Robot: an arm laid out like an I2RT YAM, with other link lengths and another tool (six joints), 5 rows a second.
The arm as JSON. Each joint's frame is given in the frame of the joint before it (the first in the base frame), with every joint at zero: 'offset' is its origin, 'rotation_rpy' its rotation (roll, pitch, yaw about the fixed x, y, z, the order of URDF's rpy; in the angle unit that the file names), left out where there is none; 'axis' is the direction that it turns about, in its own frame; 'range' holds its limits. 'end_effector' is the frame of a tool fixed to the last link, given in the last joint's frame.
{
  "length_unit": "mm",
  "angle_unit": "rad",
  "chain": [
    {
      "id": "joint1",
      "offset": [
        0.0,
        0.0,
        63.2
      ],
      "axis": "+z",
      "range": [
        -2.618,
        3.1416
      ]
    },
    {
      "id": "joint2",
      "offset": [
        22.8,
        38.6,
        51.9
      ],
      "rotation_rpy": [
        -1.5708,
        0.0,
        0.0
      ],
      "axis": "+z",
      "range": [
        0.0,
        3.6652
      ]
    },
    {
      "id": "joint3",
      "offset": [
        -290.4,
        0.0,
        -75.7
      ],
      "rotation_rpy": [
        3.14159,
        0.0,
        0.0
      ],
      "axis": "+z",
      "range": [
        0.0,
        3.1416
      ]
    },
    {
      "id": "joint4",
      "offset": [
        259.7,
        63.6,
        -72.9
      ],
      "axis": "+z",
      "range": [
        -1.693,
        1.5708
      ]
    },
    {
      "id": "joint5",
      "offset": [
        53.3,
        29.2,
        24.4
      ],
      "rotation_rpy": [
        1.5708,
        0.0,
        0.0
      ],
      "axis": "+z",
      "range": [
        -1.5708,
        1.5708
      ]
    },
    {
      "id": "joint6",
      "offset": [
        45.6,
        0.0,
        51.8
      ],
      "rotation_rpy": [
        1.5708,
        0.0,
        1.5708
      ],
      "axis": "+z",
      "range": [
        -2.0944,
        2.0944
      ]
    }
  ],
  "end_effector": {
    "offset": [
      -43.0,
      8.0,
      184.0
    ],
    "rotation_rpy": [
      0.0,
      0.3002,
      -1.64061
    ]
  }
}
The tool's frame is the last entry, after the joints.
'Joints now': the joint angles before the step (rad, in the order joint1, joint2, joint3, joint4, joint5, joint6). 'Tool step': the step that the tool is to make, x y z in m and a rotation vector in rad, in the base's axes. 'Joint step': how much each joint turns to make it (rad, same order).
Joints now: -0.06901 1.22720 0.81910 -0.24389 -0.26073 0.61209
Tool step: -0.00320 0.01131 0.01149 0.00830 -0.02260 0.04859
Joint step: 0.00610 -0.01227 0.01536 -0.01072 -0.03985 -0.01839
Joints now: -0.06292 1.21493 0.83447 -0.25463 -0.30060 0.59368
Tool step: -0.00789 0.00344 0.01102 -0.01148 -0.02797 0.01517
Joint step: 0.00617 -0.04442 -0.00304 -0.01687 -0.00160 -0.01382
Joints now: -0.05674 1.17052 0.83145 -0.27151 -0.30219 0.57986
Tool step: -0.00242 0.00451 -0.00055 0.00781 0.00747 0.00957
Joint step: 0.00915 -0.00164 -0.00001 -0.00767 -0.00461 0.00609
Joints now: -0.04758 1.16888 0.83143 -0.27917 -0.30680 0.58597
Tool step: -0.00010 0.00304 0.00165 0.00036 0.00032 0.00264
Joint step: 0.01226 0.00002 0.00612 -0.00462 0.00765 0.00612
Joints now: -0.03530 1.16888 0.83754 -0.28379 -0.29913 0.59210
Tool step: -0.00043 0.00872 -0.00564 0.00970 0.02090 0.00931
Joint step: 0.02915 0.01535 0.00004 0.00000 0.01071 0.01995
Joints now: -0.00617 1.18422 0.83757 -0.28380 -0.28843 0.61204
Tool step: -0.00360 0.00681 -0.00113 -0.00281 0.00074 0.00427
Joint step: 0.03072 -0.01067 -0.00922 0.00156 0.02304 0.01382
